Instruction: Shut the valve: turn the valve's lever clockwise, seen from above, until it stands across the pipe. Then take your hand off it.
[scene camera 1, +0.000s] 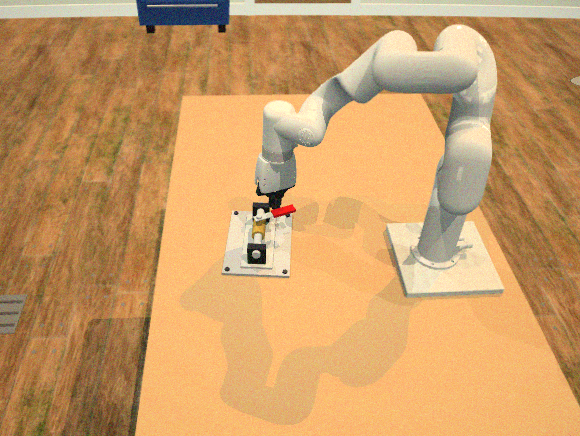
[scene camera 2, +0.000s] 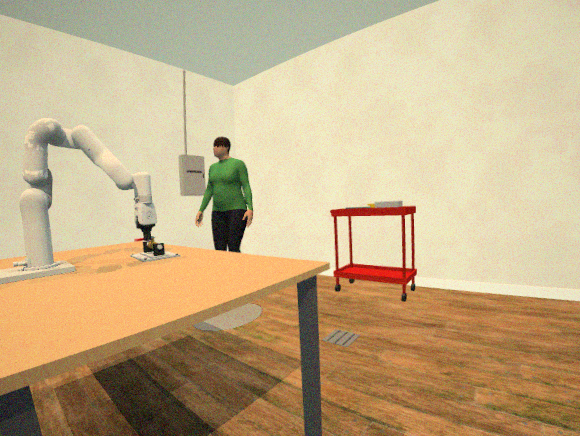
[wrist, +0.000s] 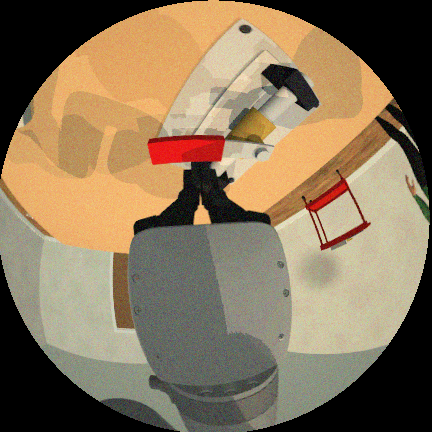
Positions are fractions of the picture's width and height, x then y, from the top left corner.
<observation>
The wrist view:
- my gripper: 0.46, 0.39
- red valve lever: 0.42, 0.34
</observation>
